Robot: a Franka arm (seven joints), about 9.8 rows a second.
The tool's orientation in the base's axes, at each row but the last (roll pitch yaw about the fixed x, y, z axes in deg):
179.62 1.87 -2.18
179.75 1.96 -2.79
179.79 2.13 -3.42
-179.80 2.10 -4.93
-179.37 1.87 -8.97
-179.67 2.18 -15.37
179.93 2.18 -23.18
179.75 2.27 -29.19
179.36 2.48 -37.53
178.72 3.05 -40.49
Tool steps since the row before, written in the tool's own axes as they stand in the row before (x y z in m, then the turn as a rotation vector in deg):
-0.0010 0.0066 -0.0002 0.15 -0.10 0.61
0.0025 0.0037 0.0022 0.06 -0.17 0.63
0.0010 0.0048 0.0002 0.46 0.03 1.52
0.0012 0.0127 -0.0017 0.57 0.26 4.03
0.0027 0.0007 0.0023 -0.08 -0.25 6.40
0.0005 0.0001 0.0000 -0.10 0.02 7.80
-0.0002 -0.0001 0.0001 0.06 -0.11 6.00
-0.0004 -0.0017 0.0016 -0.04 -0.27 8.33
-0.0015 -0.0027 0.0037 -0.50 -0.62 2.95
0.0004 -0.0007 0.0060 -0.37 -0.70 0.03
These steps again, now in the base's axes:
-0.0012 -0.0066 0.0003 0.13 0.09 -0.62
0.0022 -0.0038 -0.0023 0.05 0.17 -0.63
0.0007 -0.0049 -0.0002 0.40 -0.06 -1.54
0.0002 -0.0128 0.0016 0.40 -0.28 -4.05
0.0025 -0.0011 -0.0024 -0.24 0.36 -6.39
0.0005 -0.0002 0.0000 -0.38 0.13 -7.79
-0.0001 0.0002 -0.0001 -0.11 0.16 -6.00
0.0004 0.0017 -0.0016 -0.21 0.38 -8.32
0.0003 0.0031 -0.0037 -0.14 0.85 -2.93
0.0004 0.0004 -0.0060 0.17 0.77 -0.03

